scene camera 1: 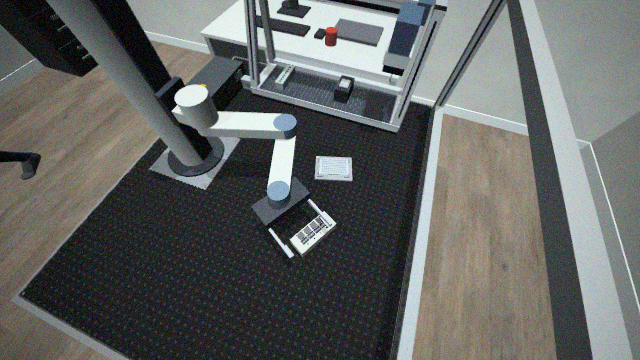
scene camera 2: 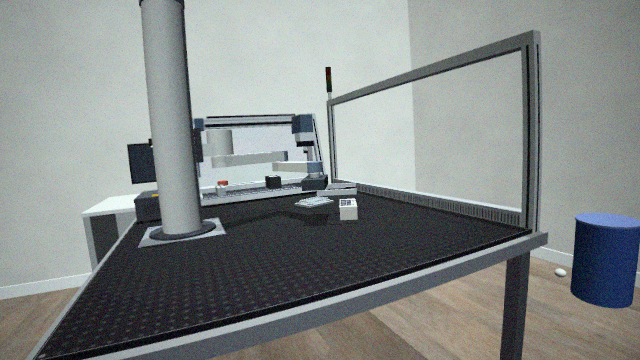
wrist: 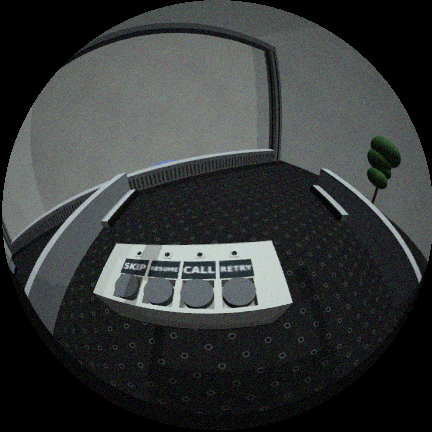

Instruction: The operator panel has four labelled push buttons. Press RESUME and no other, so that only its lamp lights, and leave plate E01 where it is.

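Where they show: gripper, between the fingertips: (scene camera 1: 312, 240) (scene camera 2: 356, 188) (wrist: 225, 175); arm's base, origin of its link: (scene camera 1: 197, 155) (scene camera 2: 184, 233).
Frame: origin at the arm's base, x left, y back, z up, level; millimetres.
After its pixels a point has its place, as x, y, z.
The white operator panel (scene camera 1: 313, 234) @(-183, -648, 66) (scene camera 2: 348, 210) @(-245, -606, 51) (wrist: 272, 280) @(-230, -600, 66) lies on the dark perforated table. In the wrist view its buttons run left to right: SKIP (wrist: 127, 286) @(-125, -647, 69), RESUME (wrist: 158, 291) @(-151, -633, 69), CALL (wrist: 197, 294) @(-176, -619, 69) and RETRY (wrist: 239, 292) @(-202, -605, 69). The small lamp above each label looks dark, the RESUME lamp (wrist: 167, 254) @(-169, -669, 66) included. My gripper (scene camera 1: 309, 236) @(-223, -658, 131) (scene camera 2: 351, 188) @(-223, -658, 131) (wrist: 225, 175) @(-223, -658, 131) is open and empty, its long pale fingers wide apart and higher than the panel. In scene camera 1 one fingertip overlaps the panel's far end. A pale plate (scene camera 1: 333, 168) @(131, -623, 36) (scene camera 2: 314, 201) @(93, -604, 35) lies flat behind the panel; its label is unreadable.
The arm column (scene camera 1: 107, 65) @(-73, -16, 504) (scene camera 2: 172, 125) @(-74, -6, 416) stands at the left on a grey base plate. A metal gantry frame (scene camera 1: 325, 109) @(450, -474, 48) stands at the back, with a small black box (scene camera 1: 344, 90) @(522, -544, 131) inside. A guard frame (scene camera 2: 430, 75) @(-270, -1028, 580) (wrist: 275, 100) @(-688, -1006, 287) runs along the table's right side.
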